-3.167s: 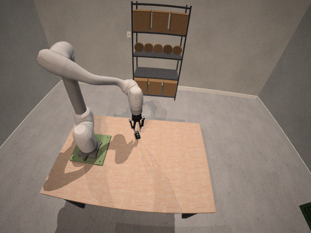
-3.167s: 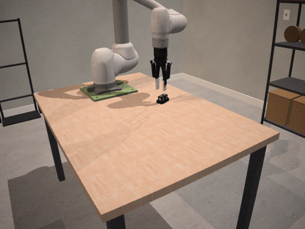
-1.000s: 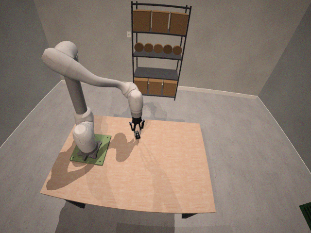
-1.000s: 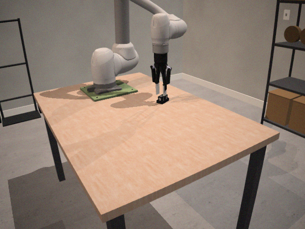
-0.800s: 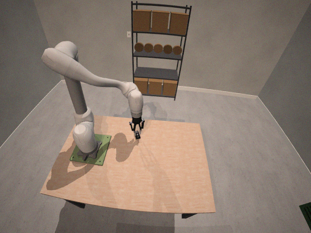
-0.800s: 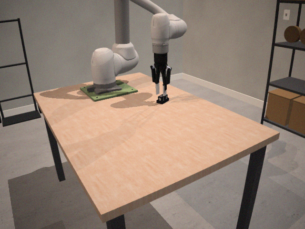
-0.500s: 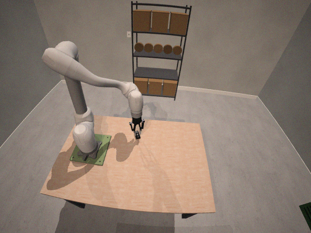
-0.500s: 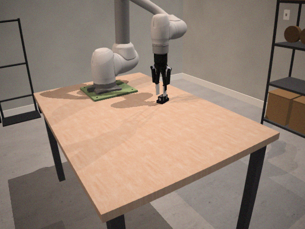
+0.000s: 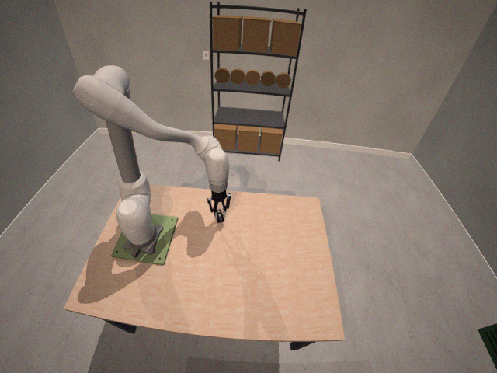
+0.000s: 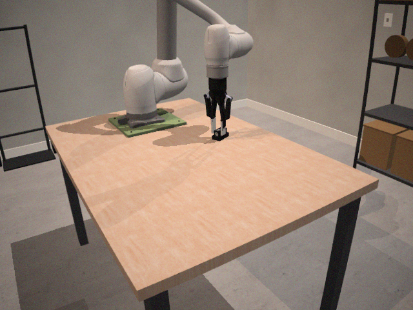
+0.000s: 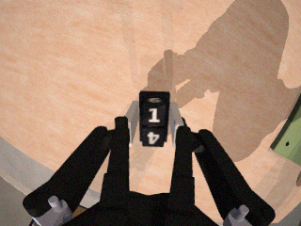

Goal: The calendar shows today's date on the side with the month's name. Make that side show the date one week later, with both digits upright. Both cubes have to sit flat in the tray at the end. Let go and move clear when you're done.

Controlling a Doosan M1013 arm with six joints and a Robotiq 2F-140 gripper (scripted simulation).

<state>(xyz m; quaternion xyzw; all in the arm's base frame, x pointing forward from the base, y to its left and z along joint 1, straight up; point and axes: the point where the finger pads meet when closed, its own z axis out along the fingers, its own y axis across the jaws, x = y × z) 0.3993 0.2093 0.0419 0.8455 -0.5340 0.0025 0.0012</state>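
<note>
Right now the black tray is 5 cm below my hand, 1 cm to the left of it and 1 cm behind it.
</note>
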